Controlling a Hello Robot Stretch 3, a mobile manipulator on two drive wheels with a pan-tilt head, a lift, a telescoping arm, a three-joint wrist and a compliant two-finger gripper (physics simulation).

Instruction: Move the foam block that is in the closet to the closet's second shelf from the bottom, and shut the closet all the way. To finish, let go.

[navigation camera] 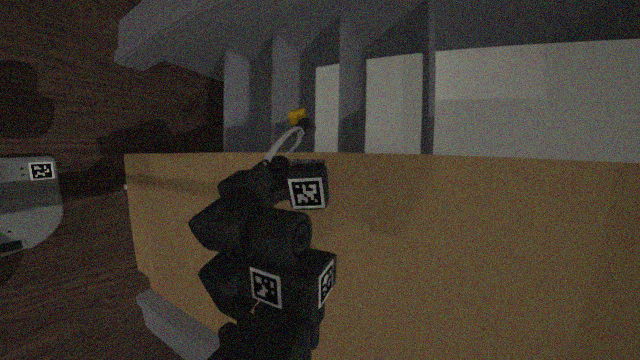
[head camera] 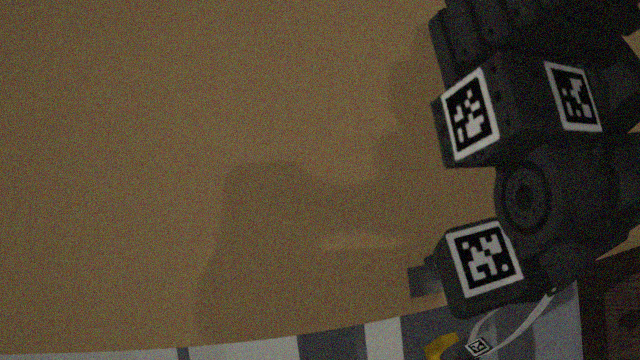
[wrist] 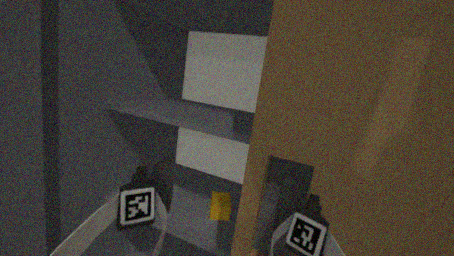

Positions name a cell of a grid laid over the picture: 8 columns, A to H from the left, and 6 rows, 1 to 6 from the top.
I see my gripper (navigation camera: D3) and a closet door (head camera: C3).
The closet door is seen too in the navigation camera view (navigation camera: F5) and in the wrist view (wrist: G3).
